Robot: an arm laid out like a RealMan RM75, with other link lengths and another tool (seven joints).
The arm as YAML. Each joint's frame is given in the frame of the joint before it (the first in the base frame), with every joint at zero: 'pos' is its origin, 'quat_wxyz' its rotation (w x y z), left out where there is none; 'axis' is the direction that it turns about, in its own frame. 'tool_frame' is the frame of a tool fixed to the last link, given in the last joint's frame.
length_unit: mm
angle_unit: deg
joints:
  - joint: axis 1
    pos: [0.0, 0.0, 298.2]
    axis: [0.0, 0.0, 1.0]
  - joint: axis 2
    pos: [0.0, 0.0, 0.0]
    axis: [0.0, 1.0, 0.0]
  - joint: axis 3
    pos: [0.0, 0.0, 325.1]
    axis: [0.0, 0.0, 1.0]
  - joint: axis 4
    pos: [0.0, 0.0, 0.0]
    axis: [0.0, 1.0, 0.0]
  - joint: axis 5
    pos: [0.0, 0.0, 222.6]
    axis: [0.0, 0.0, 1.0]
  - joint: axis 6
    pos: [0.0, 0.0, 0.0]
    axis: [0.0, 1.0, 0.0]
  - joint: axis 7
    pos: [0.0, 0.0, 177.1]
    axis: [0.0, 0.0, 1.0]
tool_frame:
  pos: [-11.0, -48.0, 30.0]
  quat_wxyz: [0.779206, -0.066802, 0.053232, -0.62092]
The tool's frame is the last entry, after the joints.
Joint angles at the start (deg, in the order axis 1, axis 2, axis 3, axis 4, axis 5, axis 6, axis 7):
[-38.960, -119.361, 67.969, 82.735, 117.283, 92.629, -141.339]
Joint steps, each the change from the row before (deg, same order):
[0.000, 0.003, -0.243, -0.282, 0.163, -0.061, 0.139]
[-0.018, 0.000, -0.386, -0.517, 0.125, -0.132, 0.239]
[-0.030, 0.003, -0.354, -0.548, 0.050, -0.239, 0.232]
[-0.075, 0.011, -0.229, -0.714, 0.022, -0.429, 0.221]
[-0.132, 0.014, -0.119, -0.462, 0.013, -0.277, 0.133]
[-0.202, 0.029, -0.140, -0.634, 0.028, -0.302, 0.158]
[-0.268, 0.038, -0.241, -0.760, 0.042, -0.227, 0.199]
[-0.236, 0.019, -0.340, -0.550, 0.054, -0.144, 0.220]
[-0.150, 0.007, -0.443, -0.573, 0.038, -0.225, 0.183]
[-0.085, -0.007, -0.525, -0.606, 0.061, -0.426, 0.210]
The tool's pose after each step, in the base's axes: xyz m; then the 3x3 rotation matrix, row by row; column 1 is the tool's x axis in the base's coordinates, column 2 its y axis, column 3 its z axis. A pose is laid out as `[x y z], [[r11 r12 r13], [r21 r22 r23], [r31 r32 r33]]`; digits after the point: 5 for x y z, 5 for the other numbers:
[-0.14100 0.44987 -0.00325], [[-0.29323 0.89716 0.33033], [0.94949 0.23290 0.21030], [0.11174 0.37531 -0.92014]]
[-0.14333 0.45134 -0.00291], [[-0.30010 0.89476 0.33067], [0.94709 0.23813 0.21520], [0.11381 0.37776 -0.91888]]
[-0.14529 0.45299 -0.00268], [[-0.30705 0.89175 0.33242], [0.94461 0.24302 0.22059], [0.11593 0.38173 -0.91697]]
[-0.14715 0.45497 -0.00316], [[-0.31485 0.88833 0.33428], [0.94182 0.24875 0.22606], [0.11767 0.38601 -0.91496]]
[-0.14771 0.45640 -0.00355], [[-0.31841 0.88660 0.33548], [0.94051 0.25119 0.22881], [0.11859 0.38838 -0.91384]]
[-0.14846 0.45813 -0.00420], [[-0.32294 0.88465 0.33631], [0.93894 0.25487 0.23116], [0.11878 0.39043 -0.91294]]
[-0.14941 0.46000 -0.00484], [[-0.32812 0.88246 0.33705], [0.93725 0.25958 0.23279], [0.11793 0.39228 -0.91225]]
[-0.14994 0.46180 -0.00472], [[-0.33147 0.88061 0.33861], [0.93597 0.26176 0.23547], [0.11872 0.39498 -0.91099]]
[-0.15120 0.46375 -0.00428], [[-0.33824 0.87704 0.34117], [0.93330 0.26616 0.24107], [0.12062 0.39996 -0.90856]]
[-0.15302 0.46632 -0.00346], [[-0.34740 0.87211 0.34458], [0.92927 0.27099 0.25104], [0.12556 0.40742 -0.90457]]

